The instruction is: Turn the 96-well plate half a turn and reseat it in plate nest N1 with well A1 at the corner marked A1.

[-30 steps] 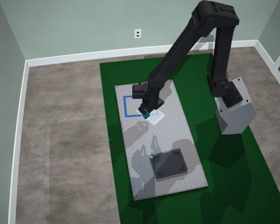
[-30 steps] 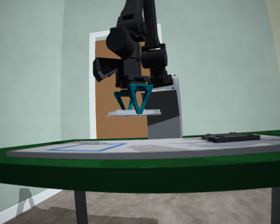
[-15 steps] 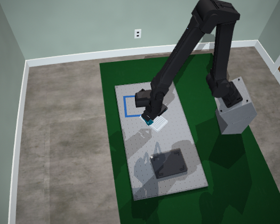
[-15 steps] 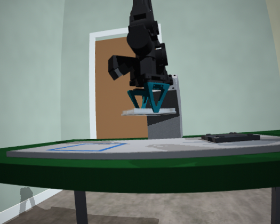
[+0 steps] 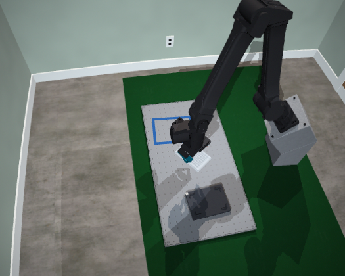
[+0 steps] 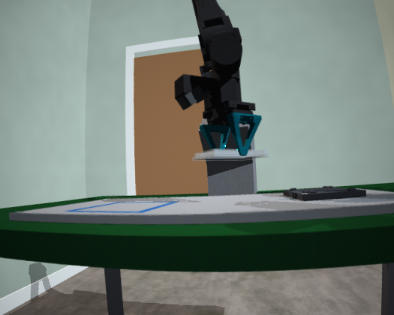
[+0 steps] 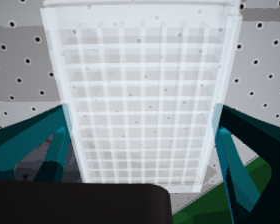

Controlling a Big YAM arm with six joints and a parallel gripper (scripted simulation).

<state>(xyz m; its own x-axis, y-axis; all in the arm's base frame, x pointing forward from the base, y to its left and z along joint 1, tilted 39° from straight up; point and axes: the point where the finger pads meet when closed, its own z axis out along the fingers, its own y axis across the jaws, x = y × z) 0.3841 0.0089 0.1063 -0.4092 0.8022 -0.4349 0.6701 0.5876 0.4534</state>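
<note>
Right now the plate nest N1 is 180 mm to the left of my hand, 90 mm below it and 20 mm behind it. Also, from my hand: 96-well plate (10 mm below); A1 label (130 mm to the left, 80 mm below, 60 mm ahead).
</note>
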